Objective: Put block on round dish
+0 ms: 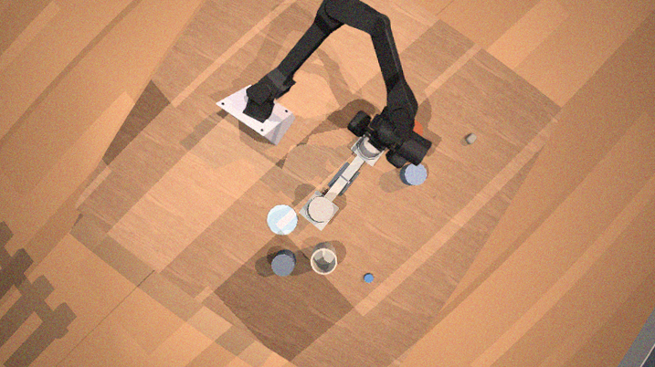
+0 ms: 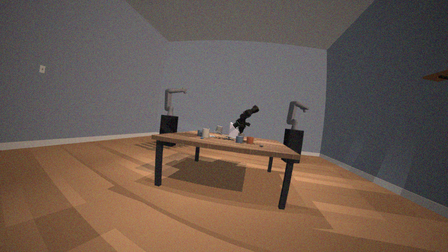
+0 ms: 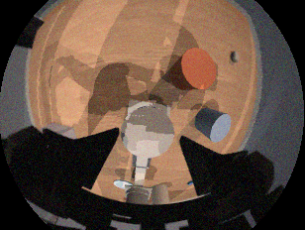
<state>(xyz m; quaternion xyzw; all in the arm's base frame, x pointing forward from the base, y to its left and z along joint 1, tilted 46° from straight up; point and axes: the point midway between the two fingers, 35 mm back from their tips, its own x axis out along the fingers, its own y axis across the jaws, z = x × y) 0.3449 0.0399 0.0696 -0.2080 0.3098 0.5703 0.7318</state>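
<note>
Right now my gripper tip is 4 cm above the small pale block and 1 cm past it. Round my gripper tip: round dish (35 cm to the right, 16 cm behind, 8 cm below); orange cylinder (9 cm to the left, 7 cm ahead, 5 cm below); beige cup (39 cm to the right, 4 cm below, 2 cm ahead).
</note>
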